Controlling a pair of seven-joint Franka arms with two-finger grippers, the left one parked.
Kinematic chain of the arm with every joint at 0, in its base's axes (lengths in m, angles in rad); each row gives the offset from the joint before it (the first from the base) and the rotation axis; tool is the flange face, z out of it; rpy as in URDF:
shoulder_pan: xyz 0 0 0.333 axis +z
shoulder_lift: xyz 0 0 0 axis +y
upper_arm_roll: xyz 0 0 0.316 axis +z
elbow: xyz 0.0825 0 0 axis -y
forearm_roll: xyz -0.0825 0 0.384 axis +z
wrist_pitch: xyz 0 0 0 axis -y
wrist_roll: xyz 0.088 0 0 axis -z
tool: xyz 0 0 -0.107 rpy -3.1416 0 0
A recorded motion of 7 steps. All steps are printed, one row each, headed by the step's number.
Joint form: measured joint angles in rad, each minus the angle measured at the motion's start. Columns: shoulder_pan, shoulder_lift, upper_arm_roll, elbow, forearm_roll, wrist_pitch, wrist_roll.
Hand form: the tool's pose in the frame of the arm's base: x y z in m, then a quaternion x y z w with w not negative. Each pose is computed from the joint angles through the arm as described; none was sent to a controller.
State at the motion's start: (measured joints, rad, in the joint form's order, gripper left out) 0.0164 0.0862 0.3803 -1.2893 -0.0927 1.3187 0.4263
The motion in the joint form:
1: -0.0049 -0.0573 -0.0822 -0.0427 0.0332 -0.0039 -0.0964
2: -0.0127 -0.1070 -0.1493 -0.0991 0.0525 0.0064 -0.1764
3: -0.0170 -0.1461 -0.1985 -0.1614 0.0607 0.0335 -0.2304
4: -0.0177 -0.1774 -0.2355 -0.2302 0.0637 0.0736 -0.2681
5: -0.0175 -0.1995 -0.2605 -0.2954 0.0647 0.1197 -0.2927
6: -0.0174 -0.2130 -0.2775 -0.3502 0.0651 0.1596 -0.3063
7: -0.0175 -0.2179 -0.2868 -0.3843 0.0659 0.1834 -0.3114
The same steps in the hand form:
1: 0.5104 0.1521 0.6971 0.99930 -0.01699 -0.01353 0.03050
2: 0.5055 0.1174 0.6981 0.99945 -0.01214 -0.01561 0.02650
3: 0.5023 0.0918 0.6926 0.99952 -0.01077 -0.01547 0.02443
4: 0.5009 0.0731 0.6809 0.99956 -0.01008 -0.01512 0.02342
5: 0.5012 0.0606 0.6663 0.99960 -0.00955 -0.01416 0.02262
6: 0.5022 0.0519 0.6513 0.99958 -0.01065 -0.01518 0.02206
7: 0.5034 0.0470 0.6400 0.99953 -0.01242 -0.01806 0.02149

